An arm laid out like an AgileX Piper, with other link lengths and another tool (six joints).
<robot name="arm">
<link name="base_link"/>
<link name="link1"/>
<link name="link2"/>
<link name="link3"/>
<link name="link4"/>
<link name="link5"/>
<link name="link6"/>
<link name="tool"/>
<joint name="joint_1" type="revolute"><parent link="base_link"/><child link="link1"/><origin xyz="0 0 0.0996" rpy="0 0 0"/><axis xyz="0 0 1"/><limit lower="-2.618" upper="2.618"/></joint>
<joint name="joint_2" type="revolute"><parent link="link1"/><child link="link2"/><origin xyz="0 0 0" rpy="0 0 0"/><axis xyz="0 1 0"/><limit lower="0" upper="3.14"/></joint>
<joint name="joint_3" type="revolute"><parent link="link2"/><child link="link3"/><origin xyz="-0.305 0 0.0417" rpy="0 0 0"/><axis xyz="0 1 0"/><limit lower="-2.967" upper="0"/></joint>
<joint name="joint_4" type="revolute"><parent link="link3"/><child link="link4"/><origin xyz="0.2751 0 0.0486" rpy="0 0 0"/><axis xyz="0.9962 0 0.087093"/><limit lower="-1.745" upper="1.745"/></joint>
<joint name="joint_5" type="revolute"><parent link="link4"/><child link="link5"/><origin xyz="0 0 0" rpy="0 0 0"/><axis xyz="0 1 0"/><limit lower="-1.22" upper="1.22"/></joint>
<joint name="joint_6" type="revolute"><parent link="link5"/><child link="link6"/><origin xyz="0.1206 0 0.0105" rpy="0 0 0"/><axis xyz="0.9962 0 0.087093"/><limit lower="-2.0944" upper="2.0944"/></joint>
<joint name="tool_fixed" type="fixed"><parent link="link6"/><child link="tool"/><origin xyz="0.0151 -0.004 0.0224" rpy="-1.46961 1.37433 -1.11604"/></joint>
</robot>
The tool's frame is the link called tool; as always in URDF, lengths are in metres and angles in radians.
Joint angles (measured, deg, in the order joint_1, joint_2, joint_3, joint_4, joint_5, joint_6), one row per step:
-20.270 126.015 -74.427 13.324 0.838 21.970
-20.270 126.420 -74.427 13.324 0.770 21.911
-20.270 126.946 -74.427 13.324 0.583 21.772
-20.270 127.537 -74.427 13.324 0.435 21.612
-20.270 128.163 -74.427 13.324 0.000 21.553
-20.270 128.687 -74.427 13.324 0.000 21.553
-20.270 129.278 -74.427 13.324 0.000 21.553
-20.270 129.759 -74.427 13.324 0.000 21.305
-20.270 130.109 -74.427 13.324 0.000 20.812
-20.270 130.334 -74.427 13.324 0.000 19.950
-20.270 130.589 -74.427 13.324 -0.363 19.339
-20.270 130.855 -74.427 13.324 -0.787 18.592
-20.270 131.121 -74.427 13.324 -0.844 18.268
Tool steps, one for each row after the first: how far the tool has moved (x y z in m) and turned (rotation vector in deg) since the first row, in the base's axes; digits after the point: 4 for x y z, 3 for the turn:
-0.0003 0.0001 -0.0036 0.069 0.335 0.033
-0.0005 0.0001 -0.0081 0.071 0.701 0.107
-0.0009 0.0002 -0.0132 0.102 1.166 0.203
-0.0011 0.0000 -0.0181 0.066 1.395 0.180
-0.0017 0.0003 -0.0229 0.248 1.887 0.182
-0.0025 0.0005 -0.0283 0.454 2.441 0.184
-0.0031 0.0008 -0.0327 0.468 2.948 0.373
-0.0035 0.0011 -0.0358 0.287 3.387 0.747
-0.0036 0.0014 -0.0377 -0.163 3.791 1.401
-0.0033 0.0013 -0.0393 -0.633 3.861 1.807
-0.0030 0.0011 -0.0409 -1.214 3.921 2.306
-0.0032 0.0012 -0.0432 -1.346 4.194 2.547

